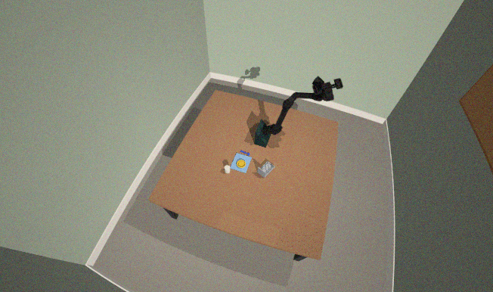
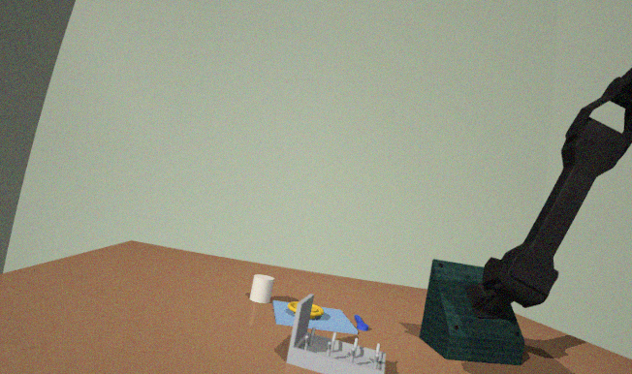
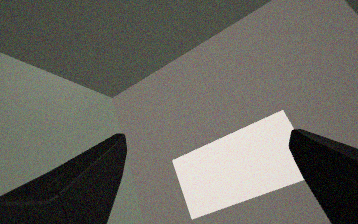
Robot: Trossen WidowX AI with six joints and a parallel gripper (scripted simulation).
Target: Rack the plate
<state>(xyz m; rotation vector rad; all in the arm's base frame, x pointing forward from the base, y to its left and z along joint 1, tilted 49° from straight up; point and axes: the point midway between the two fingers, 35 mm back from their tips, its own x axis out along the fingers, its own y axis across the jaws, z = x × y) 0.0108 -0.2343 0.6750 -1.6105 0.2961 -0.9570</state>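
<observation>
The yellow plate is 23 cm ahead of my gripper tip, 45 cm to the right of it and 73 cm below it. Round my gripper tip: blue spoon (12 cm ahead, 44 cm to the right, 74 cm below); then light-blue pad (22 cm ahead, 46 cm to the right, 74 cm below); then grey dish rack (22 cm ahead, 25 cm to the right, 72 cm below).
</observation>
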